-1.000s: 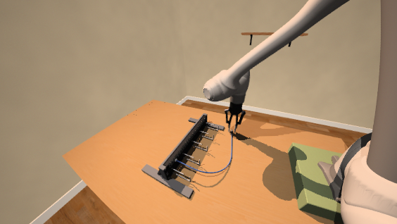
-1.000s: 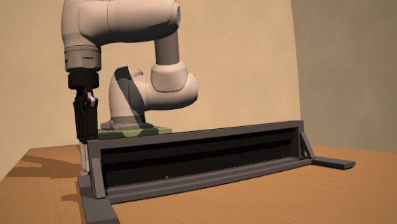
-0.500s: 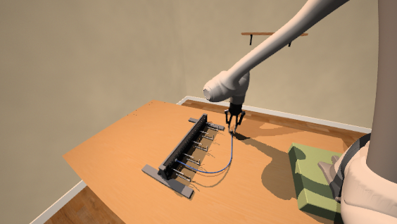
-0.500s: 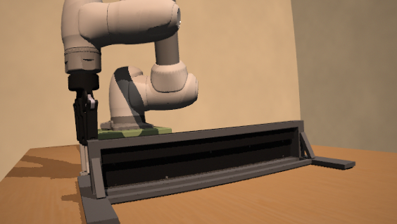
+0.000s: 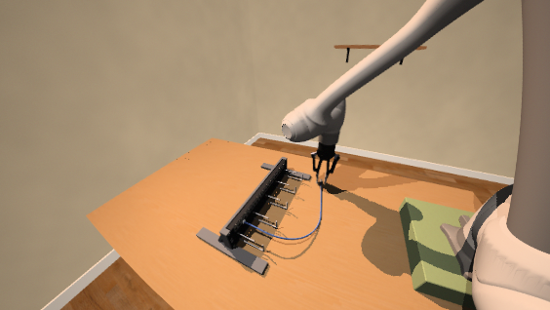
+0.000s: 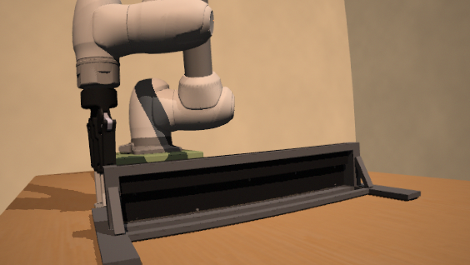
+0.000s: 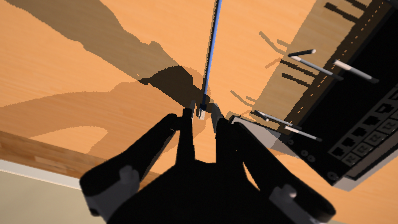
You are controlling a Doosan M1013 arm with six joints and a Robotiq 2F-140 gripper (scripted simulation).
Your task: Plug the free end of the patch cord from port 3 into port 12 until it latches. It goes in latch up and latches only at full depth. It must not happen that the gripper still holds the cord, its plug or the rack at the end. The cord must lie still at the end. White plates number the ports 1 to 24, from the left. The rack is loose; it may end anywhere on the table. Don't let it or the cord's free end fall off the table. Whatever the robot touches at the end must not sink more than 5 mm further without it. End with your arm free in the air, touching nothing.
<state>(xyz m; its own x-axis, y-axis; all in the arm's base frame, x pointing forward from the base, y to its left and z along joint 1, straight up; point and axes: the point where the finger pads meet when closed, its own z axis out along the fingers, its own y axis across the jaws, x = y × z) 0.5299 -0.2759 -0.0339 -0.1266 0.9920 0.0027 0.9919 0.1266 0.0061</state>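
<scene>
Now: the plug 30 mm below my hand and 10 mm to the right of it.
</scene>
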